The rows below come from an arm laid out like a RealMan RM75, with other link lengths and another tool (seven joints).
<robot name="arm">
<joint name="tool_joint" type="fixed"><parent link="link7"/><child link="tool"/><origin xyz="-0.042 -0.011 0.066" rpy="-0.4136 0 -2.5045"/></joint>
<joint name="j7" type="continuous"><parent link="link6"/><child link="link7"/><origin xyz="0 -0.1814 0" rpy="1.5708 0 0"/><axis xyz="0 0 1"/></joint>
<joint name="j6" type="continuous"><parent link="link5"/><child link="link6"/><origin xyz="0 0 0" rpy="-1.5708 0 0"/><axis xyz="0 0 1"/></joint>
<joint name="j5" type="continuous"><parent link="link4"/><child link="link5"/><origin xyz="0 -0.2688 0" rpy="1.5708 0 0"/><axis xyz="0 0 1"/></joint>
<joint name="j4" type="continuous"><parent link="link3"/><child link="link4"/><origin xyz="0 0 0" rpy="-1.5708 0 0"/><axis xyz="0 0 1"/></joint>
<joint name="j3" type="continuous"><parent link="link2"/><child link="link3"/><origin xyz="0 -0.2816 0" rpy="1.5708 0 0"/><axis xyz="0 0 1"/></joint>
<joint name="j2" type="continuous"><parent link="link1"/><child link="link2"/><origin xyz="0 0 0" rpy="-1.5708 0 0"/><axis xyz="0 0 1"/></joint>
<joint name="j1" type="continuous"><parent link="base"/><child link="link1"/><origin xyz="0 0 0.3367" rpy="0 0 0"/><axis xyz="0 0 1"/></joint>
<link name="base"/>
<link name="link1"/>
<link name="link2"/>
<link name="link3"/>
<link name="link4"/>
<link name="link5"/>
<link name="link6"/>
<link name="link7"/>
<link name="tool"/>
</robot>
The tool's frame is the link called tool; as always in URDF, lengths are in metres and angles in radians. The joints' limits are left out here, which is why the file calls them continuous.
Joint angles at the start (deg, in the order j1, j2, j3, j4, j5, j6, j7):
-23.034 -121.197 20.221 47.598 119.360 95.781 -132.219
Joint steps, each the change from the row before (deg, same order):
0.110 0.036 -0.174 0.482 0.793 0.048 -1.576
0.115 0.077 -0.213 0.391 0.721 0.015 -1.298
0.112 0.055 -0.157 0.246 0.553 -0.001 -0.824
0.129 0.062 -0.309 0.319 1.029 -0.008 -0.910
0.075 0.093 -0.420 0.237 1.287 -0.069 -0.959
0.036 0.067 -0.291 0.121 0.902 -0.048 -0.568
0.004 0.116 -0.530 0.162 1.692 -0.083 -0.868
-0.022 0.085 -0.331 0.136 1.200 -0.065 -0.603
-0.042 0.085 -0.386 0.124 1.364 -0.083 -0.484
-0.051 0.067 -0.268 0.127 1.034 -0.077 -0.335
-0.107 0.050 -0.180 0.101 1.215 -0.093 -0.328
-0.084 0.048 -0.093 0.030 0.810 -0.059 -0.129
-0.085 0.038 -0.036 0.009 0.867 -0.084 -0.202
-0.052 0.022 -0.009 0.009 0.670 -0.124 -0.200
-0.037 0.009 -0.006 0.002 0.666 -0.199 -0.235
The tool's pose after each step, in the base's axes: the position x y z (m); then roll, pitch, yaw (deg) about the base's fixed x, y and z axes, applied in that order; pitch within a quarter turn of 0, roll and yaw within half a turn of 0. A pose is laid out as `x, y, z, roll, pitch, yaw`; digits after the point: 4 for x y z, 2 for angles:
-0.3481, 0.3660, 0.0477, 149.02, 41.86, -131.56
-0.3508, 0.3642, 0.0491, 149.56, 41.43, -129.96
-0.3531, 0.3627, 0.0499, 149.86, 41.07, -128.88
-0.3571, 0.3601, 0.0506, 150.06, 40.40, -127.58
-0.3618, 0.3574, 0.0510, 150.25, 39.58, -126.11
-0.3651, 0.3554, 0.0511, 150.32, 39.01, -125.19
-0.3709, 0.3519, 0.0509, 150.37, 37.91, -123.71
-0.3748, 0.3496, 0.0509, 150.34, 37.11, -122.76
-0.3792, 0.3470, 0.0507, 150.17, 36.19, -121.89
-0.3825, 0.3452, 0.0507, 149.96, 35.48, -121.34
-0.3859, 0.3432, 0.0500, 149.76, 34.53, -120.81
-0.3881, 0.3419, 0.0494, 149.59, 33.87, -120.56
-0.3903, 0.3403, 0.0485, 149.48, 33.12, -120.22
-0.3922, 0.3392, 0.0477, 149.37, 32.55, -119.89
-0.3944, 0.3381, 0.0469, 149.22, 32.00, -119.50

